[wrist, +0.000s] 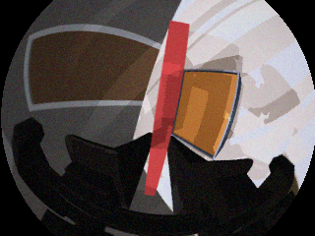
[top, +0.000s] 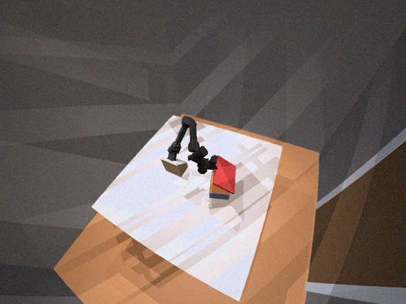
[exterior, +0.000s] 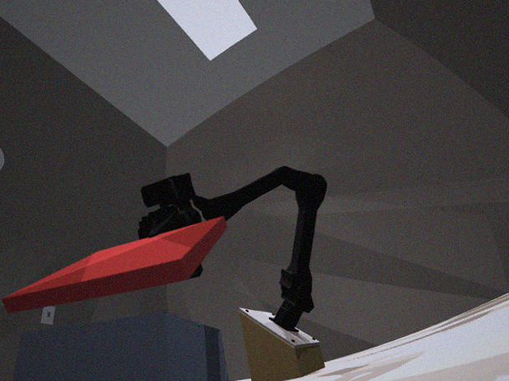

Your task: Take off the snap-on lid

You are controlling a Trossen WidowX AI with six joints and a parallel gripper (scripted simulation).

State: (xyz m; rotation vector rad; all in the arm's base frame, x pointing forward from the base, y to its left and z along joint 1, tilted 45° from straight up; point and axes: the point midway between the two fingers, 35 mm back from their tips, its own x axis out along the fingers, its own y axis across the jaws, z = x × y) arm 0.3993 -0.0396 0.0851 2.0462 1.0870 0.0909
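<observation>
Now: gripper tip 6 cm short of the red lid, 5 cm above it and 2 cm to the right of it. Also, from my gripper tip: storage box 19 cm below, 4 cm ahead, 1 cm to the right.
</observation>
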